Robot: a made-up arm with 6 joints. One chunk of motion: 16 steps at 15 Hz.
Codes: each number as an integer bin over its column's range. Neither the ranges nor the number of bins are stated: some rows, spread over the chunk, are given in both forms.
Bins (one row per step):
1: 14 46 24 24 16 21
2: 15 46 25 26 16 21
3: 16 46 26 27 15 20
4: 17 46 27 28 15 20
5: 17 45 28 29 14 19
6: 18 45 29 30 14 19
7: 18 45 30 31 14 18
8: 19 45 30 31 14 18
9: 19 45 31 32 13 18
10: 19 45 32 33 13 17
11: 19 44 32 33 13 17
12: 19 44 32 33 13 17
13: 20 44 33 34 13 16
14: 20 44 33 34 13 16
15: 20 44 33 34 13 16
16: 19 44 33 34 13 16
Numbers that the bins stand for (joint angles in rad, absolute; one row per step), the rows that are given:
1: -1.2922 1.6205 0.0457 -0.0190 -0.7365 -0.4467
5: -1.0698 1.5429 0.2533 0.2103 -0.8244 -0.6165
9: -0.9216 1.5429 0.4090 0.3479 -0.8684 -0.7014
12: -0.9216 1.4652 0.4610 0.3938 -0.8684 -0.7863
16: -0.9216 1.4652 0.5129 0.4397 -0.8684 -0.8713
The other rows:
2: -1.2181 1.6205 0.0976 0.0727 -0.7365 -0.4467
3: -1.1440 1.6205 0.1495 0.1186 -0.7805 -0.5316
4: -1.0698 1.6205 0.2014 0.1644 -0.7805 -0.5316
6: -0.9957 1.5429 0.3052 0.2562 -0.8244 -0.6165
7: -0.9957 1.5429 0.3571 0.3021 -0.8244 -0.7014
8: -0.9216 1.5429 0.3571 0.3021 -0.8244 -0.7014
10: -0.9216 1.5429 0.4610 0.3938 -0.8684 -0.7863
11: -0.9216 1.4652 0.4610 0.3938 -0.8684 -0.7863
13: -0.8475 1.4652 0.5129 0.4397 -0.8684 -0.8713
14: -0.8475 1.4652 0.5129 0.4397 -0.8684 -0.8713
15: -0.8475 1.4652 0.5129 0.4397 -0.8684 -0.8713

